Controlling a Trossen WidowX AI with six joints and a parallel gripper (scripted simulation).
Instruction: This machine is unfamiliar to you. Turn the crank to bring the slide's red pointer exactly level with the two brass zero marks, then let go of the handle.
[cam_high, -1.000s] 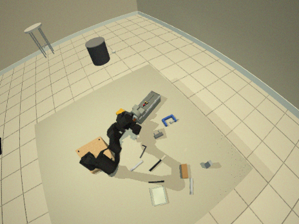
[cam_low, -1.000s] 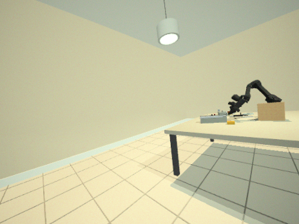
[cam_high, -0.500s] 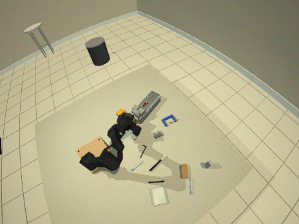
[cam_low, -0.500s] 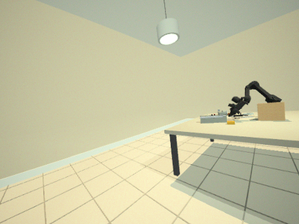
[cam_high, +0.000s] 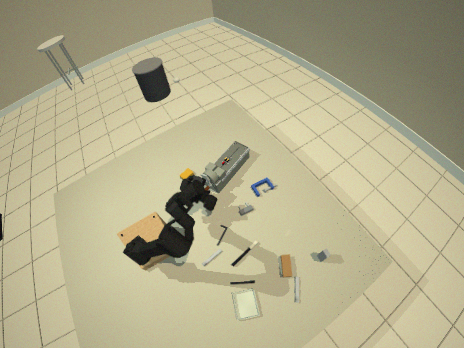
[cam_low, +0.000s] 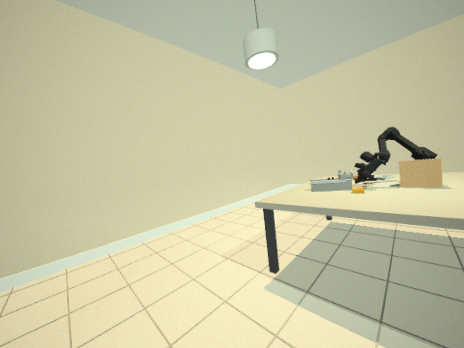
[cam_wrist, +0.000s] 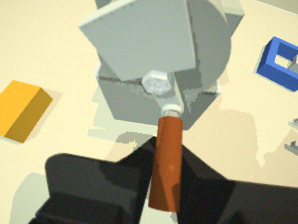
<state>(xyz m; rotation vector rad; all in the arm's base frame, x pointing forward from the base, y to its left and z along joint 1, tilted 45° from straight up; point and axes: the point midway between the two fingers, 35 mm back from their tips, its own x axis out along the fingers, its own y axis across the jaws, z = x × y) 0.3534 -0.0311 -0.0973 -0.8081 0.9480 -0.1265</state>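
Now: gripper tip 3 cm past the orange block, 16 cm to the right of it and 2 cm above it. From my gripper tip the other things lie so: red pointer (13 cm ahead, 5 cm to the left, 5 cm above); grey clamp (8 cm ahead, 17 cm to the right, 3 cm below); brown crank handle (2 cm behind, 3 cm above).
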